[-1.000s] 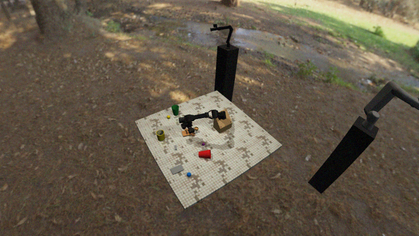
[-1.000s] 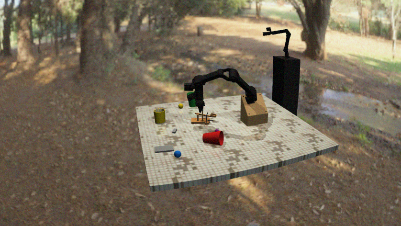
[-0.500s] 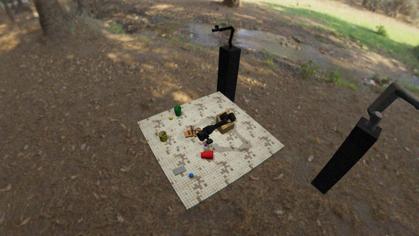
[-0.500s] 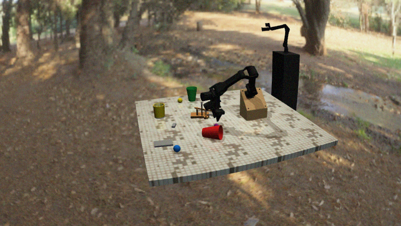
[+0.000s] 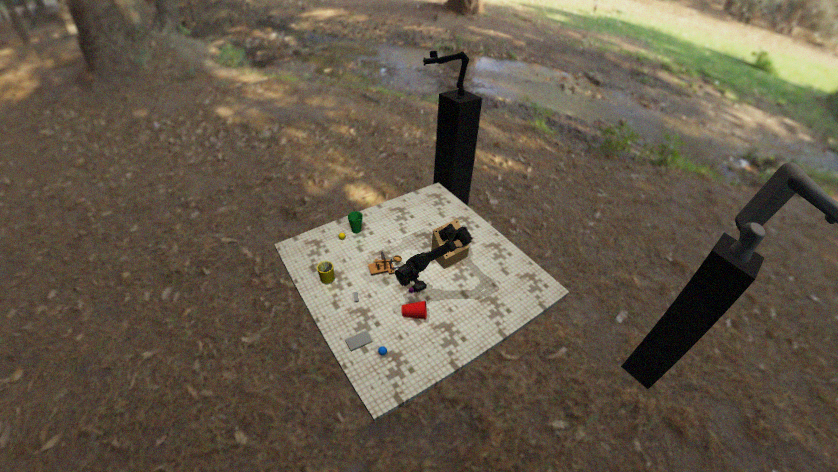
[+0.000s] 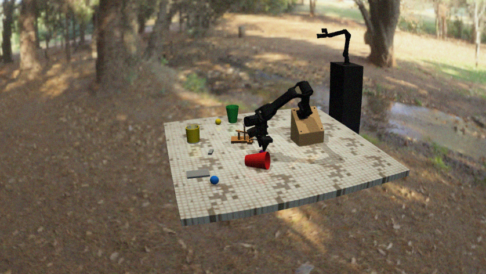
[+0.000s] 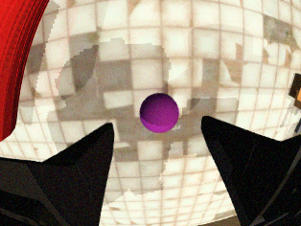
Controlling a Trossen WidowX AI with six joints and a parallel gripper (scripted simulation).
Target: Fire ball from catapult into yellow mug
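My gripper tip is 2 cm above the purple ball. Round my gripper tip: orange catapult 21 cm to the right, 1 cm ahead, 1 cm above; blue ball 34 cm ahead, 23 cm to the left, 2 cm below; small grey block 27 cm ahead, 14 cm to the right, 3 cm below.
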